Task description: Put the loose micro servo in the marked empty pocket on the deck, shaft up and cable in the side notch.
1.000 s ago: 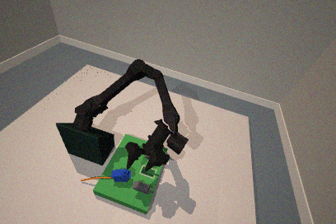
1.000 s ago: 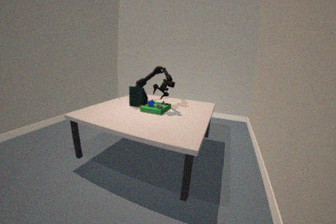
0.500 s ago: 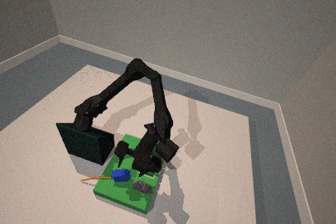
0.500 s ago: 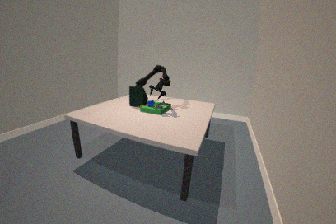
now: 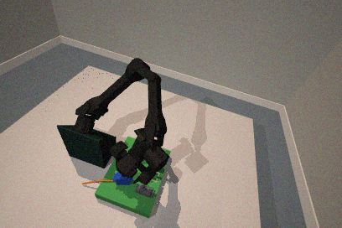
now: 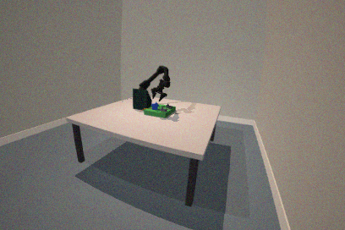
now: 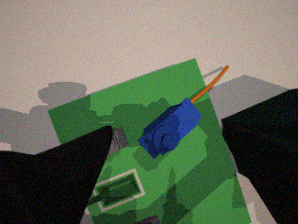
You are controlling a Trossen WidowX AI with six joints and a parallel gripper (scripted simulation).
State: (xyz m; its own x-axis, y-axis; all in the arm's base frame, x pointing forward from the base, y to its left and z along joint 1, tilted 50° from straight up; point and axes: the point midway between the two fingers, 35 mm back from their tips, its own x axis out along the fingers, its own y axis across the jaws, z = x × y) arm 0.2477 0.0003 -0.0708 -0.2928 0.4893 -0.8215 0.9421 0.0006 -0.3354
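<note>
My gripper tip is 30 mm past the green deck, 80 mm to the right of it and 120 mm above it.
</note>
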